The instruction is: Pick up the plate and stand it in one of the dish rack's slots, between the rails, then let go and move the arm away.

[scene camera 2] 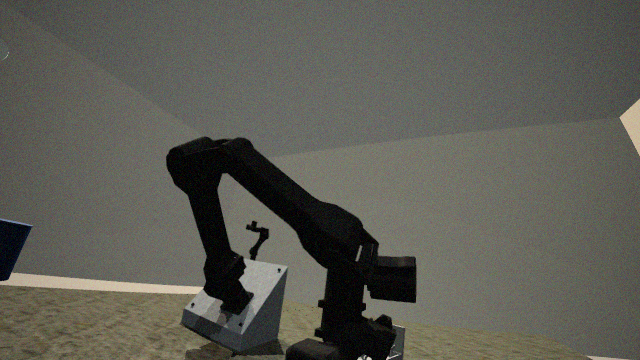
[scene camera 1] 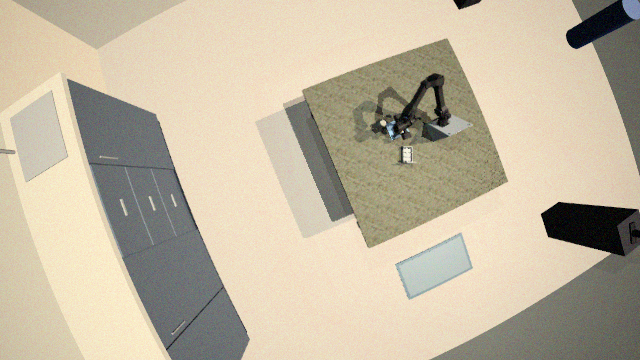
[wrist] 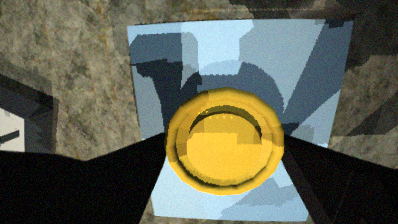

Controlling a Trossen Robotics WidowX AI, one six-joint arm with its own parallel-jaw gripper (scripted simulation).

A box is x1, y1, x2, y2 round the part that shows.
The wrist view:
gripper: [0, 133, 397, 223]
yellow plate: [164, 87, 283, 195], held by the gripper
